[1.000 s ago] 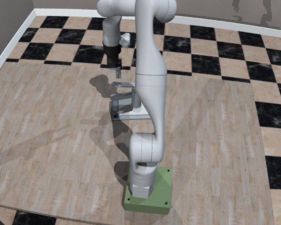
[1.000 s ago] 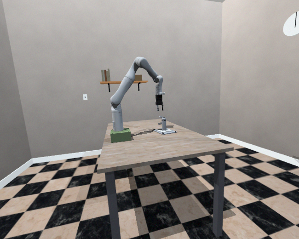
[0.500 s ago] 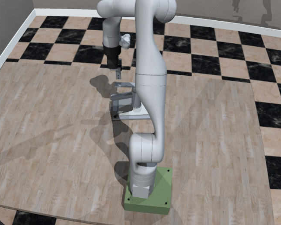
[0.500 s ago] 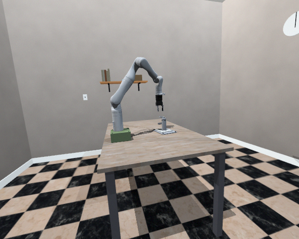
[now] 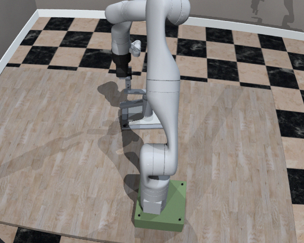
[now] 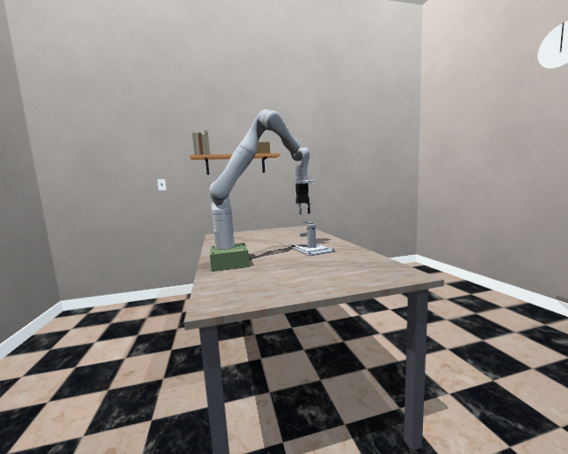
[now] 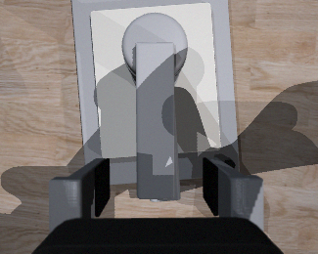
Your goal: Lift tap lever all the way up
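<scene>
The flat lever lies 30 mm to the right of my hand and 60 mm below it. From my hand the other things lie so: grey tap (10 mm ahead, 60 mm to the right, 110 mm below).
</scene>
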